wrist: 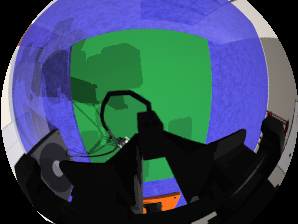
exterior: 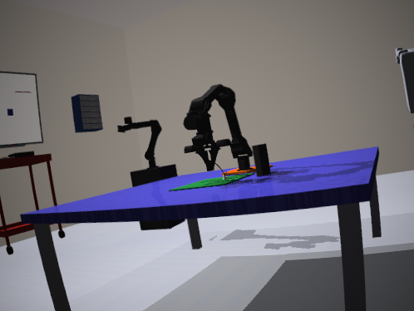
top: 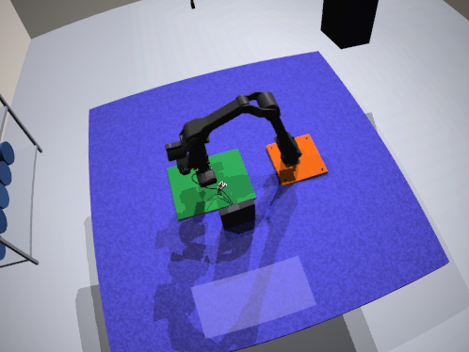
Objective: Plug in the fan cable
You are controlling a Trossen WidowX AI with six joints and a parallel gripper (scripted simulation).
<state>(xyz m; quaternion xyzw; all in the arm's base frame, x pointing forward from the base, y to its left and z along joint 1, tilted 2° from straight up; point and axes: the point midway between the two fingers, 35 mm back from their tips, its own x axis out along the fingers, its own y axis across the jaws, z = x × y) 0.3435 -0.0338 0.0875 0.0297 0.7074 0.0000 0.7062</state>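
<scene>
Now: gripper tip 50 mm past the four-pin header, 40 mm to the right of it and 60 mm above it. From my gripper tip the other things lie so: black fan 50 mm behind, 190 mm to the left; plug 10 mm ahead, 10 mm above; green board 10 mm behind, 70 mm below.
</scene>
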